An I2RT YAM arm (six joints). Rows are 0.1 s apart.
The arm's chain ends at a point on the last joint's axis. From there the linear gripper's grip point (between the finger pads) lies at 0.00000 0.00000 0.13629 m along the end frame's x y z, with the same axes.
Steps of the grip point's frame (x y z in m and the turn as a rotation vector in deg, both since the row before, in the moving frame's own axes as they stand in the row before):
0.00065 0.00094 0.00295 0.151 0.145 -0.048
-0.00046 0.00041 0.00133 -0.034 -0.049 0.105
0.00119 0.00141 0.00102 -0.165 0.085 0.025
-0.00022 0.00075 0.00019 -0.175 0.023 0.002
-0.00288 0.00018 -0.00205 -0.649 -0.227 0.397
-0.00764 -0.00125 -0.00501 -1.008 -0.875 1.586
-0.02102 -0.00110 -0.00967 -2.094 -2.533 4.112
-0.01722 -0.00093 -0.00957 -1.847 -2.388 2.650
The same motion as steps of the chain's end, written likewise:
0.00031 0.00130 0.00295 0.151 0.145 -0.048
-0.00034 0.00033 0.00133 -0.034 -0.049 0.105
0.00099 0.00102 0.00102 -0.165 0.085 0.025
-0.00027 0.00033 0.00019 -0.175 0.023 0.002
-0.00233 -0.00136 -0.00204 -0.649 -0.227 0.397
-0.00553 -0.00362 -0.00497 -1.008 -0.875 1.586
-0.01482 -0.00586 -0.00945 -2.094 -2.533 4.112
-0.01144 -0.00519 -0.00938 -1.847 -2.388 2.650

